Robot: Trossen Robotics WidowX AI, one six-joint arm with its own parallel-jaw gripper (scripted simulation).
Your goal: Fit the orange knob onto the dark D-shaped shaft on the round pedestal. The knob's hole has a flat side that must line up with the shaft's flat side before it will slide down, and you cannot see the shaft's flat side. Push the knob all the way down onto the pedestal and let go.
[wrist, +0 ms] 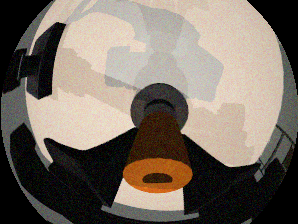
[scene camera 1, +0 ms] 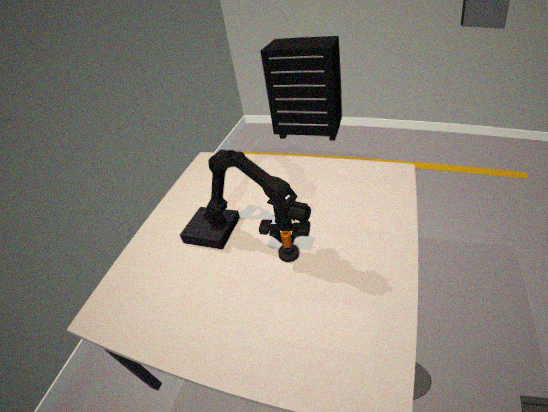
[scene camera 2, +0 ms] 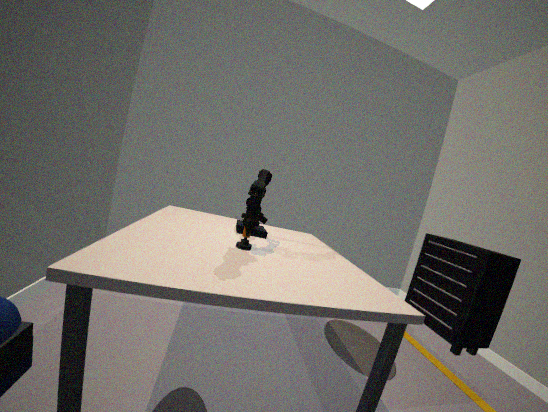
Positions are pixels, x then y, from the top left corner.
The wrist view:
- my gripper: 159, 135
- orange knob: 158, 162, held by my gripper
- round pedestal: 162, 97
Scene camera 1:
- my gripper: 287, 242
